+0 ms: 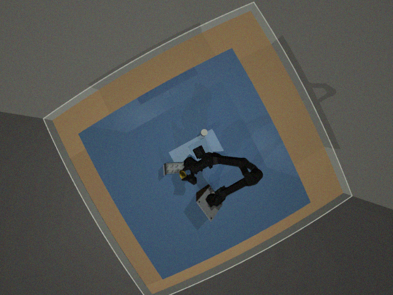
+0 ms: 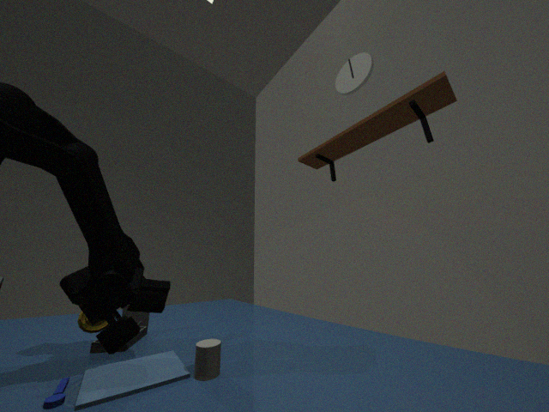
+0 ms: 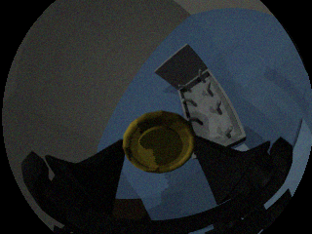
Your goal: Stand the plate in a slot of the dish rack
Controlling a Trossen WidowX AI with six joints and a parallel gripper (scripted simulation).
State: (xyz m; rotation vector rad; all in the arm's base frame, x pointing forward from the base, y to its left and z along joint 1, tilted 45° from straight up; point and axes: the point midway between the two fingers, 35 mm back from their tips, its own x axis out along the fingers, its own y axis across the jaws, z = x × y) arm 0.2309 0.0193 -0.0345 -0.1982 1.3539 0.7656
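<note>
My gripper tip is now 60 mm short of the grey dish rack, 50 mm above it and 20 mm to the right of it. The rest, counted from my gripper tip: light-blue board 200 mm to the right, 70 mm below, 60 mm ahead; then yellow plate 10 mm to the right; then blue spoon 190 mm to the right, 70 mm below, 40 mm behind.
</note>
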